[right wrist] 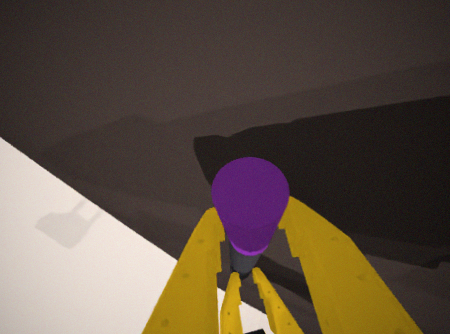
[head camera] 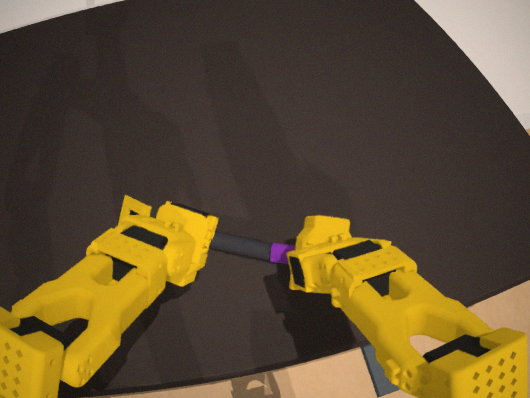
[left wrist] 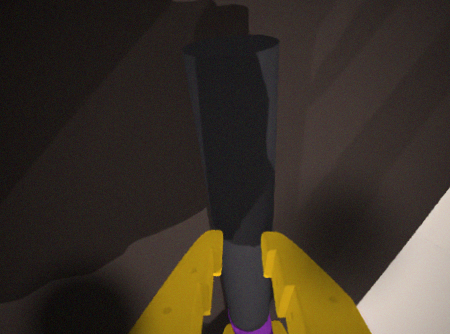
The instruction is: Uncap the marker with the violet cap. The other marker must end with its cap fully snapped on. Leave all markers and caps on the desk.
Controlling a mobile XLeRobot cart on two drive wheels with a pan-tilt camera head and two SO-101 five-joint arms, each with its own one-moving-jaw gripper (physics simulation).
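Places are measured from the left arm's base along level axes (x back, y right, z up), in millimetres.
Where they show: left hand, its tool point: (right wrist: 253, 275) (head camera: 204, 244) (left wrist: 222, 247); right hand, its tool point: (right wrist: 222, 219) (head camera: 299, 246) (left wrist: 272, 331).
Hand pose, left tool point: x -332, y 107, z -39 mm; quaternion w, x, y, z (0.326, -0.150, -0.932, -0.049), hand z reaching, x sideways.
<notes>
After its pixels a point has its place.
A marker with a dark grey barrel (head camera: 242, 246) @(x -331, y 145, z -37 mm) (left wrist: 245, 285) @(x -333, y 133, z -38 mm) (right wrist: 243, 262) @(x -332, y 155, z -35 mm) is held above the desk between the grippers, with its violet cap (head camera: 280, 253) @(x -323, y 183, z -35 mm) (left wrist: 252, 331) @(x -325, y 174, z -36 mm) (right wrist: 250, 200) @(x -320, y 223, z -37 mm) on one end. My left gripper (head camera: 209, 241) (left wrist: 242, 239) @(x -332, y 107, z -39 mm) (right wrist: 246, 272) @(x -332, y 107, z -39 mm) is shut on the barrel, a jaw on each side; the barrel's far end sticks out past the jaws in the left wrist view. My right gripper (head camera: 294, 254) @(x -333, y 203, z -37 mm) (right wrist: 251, 209) @(x -333, y 203, z -37 mm) is shut on the violet cap. Cap and barrel are joined. The other marker does not show in these views.
The dark desk (head camera: 350, 100) @(x -585, y 284, z -55 mm) (left wrist: 100, 150) @(x -322, y 72, z -55 mm) (right wrist: 150, 60) @(x -354, y 250, z -55 mm) lies under both arms, with arm shadows on it. Its curved edge runs along the bottom and the right of the head view. A blue-grey object (head camera: 377, 372) shows past the near edge, beside the right arm.
</notes>
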